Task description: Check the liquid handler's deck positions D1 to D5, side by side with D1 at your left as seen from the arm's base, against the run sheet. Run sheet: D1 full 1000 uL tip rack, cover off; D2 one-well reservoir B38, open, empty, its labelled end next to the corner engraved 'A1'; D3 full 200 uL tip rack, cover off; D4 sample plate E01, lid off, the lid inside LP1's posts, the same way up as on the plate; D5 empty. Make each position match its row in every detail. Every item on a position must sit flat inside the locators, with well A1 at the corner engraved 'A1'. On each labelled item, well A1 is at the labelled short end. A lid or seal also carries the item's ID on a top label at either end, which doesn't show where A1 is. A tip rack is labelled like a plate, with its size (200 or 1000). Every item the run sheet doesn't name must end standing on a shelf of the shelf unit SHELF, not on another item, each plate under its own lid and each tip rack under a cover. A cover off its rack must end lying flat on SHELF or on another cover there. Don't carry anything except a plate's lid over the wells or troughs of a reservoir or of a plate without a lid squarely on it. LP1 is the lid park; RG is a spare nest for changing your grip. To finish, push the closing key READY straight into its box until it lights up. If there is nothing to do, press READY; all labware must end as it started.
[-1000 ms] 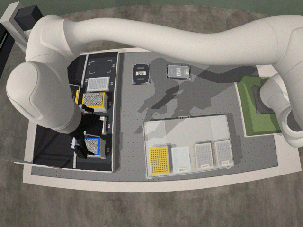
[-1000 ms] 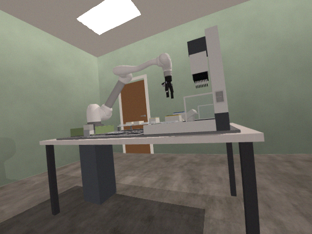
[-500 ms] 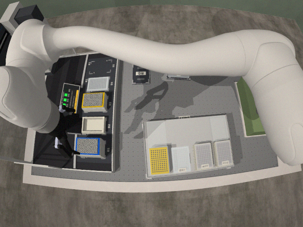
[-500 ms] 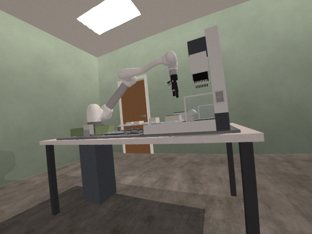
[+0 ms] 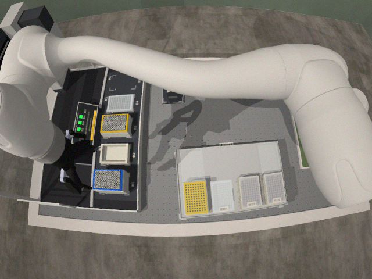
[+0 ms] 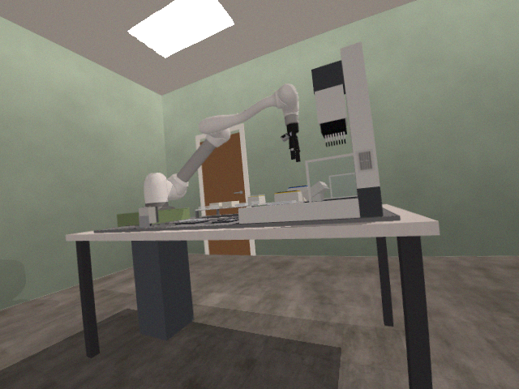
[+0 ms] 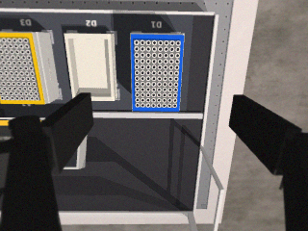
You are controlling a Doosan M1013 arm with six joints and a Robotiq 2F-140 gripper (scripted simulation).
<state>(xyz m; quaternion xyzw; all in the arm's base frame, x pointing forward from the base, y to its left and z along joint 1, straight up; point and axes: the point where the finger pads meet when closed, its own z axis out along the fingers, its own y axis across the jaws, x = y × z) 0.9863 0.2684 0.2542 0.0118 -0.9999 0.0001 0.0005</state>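
Right now my hand is 22 cm above the blue-rimmed tip rack, 1 cm to the left of it and 1 cm past it. Round my hand: yellow-rimmed tip rack 24 cm to the right, 24 cm below, 1 cm ahead; white sample plate 37 cm to the right, 28 cm below, 1 cm ahead; cream one-well reservoir 27 cm below, 12 cm to the right.
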